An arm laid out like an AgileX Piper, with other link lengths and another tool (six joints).
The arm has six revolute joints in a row. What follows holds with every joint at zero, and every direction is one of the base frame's.
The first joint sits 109.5 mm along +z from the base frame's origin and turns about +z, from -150 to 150 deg.
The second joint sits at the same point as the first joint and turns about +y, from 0 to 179.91 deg.
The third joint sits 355.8 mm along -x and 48.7 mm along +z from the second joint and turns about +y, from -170 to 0 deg.
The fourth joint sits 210.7 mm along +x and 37.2 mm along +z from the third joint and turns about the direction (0.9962, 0, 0.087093), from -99.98 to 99.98 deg.
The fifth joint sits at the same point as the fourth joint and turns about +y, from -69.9 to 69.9 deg.
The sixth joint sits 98.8 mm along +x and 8.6 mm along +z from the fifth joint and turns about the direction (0.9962, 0, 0.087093), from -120 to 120 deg.
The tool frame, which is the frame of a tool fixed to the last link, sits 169.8 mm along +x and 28 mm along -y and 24.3 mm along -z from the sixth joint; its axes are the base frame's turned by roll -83.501, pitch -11.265 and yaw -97.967 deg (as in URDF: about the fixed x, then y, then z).
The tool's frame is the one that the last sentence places.
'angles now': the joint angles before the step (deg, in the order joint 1, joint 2, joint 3, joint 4, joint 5, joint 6). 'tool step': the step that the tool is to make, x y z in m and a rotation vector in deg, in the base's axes. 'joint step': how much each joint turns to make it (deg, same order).
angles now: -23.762 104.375 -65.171 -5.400 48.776 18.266
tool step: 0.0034 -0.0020 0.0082 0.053 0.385 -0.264
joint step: -0.004 0.222 -2.822 0.054 2.986 -0.004
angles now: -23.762 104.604 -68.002 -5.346 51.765 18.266
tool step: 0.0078 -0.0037 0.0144 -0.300 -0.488 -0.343
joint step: 0.008 -0.057 -4.162 0.101 3.668 0.007
